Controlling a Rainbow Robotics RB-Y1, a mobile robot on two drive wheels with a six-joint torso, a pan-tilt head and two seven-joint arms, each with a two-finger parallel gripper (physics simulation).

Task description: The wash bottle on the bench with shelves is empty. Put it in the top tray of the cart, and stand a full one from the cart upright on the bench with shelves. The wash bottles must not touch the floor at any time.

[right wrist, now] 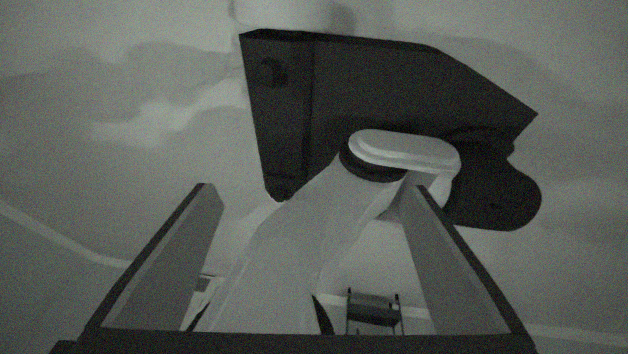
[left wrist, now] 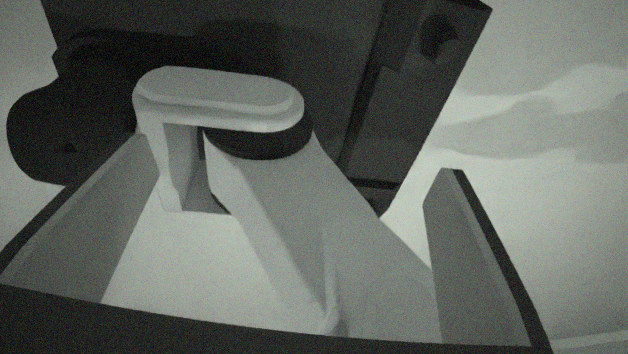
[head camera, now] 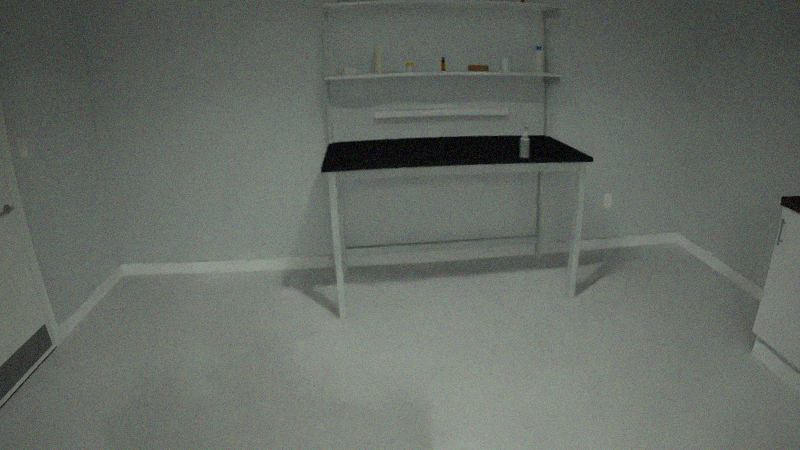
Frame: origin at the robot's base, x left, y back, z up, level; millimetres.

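Seen in the pictures: left gripper, fingertip midpoint: point(left wrist: 291, 169); right gripper, fingertip midpoint: point(right wrist: 310, 195).
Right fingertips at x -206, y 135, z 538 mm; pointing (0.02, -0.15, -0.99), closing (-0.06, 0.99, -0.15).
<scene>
A point is followed by its place in that frame.
A pale wash bottle point(head camera: 524, 146) {x -476, y -2528, z 979 mm} stands upright near the right front of the black top of the bench with shelves point(head camera: 436, 153), across the room in the head view. The dark cart point(right wrist: 374, 310) {x 1619, y 719, z 159 mm} shows small and partly hidden between the fingers in the right wrist view, far off by a wall; full bottles on it cannot be made out. My left gripper point(left wrist: 291, 169) {x 217, y 197, z 533 mm} is open and empty. My right gripper point(right wrist: 310, 195) {x -206, y 135, z 538 mm} is open and empty. Neither gripper shows in the head view, and both are far from the bottle.
The bench's shelf point(head camera: 441, 75) holds several small bottles and a brown box point(head camera: 478, 67) {x -268, y -3050, z 1397 mm}. A door point(head camera: 22, 268) {x 2317, y -1716, z 570 mm} is at the left. A white cabinet point(head camera: 780, 285) {x -1752, y -1733, z 478 mm} with a dark top stands at the right edge. Floor point(head camera: 447, 347) {x -47, y -2080, z 0 mm} lies before the bench.
</scene>
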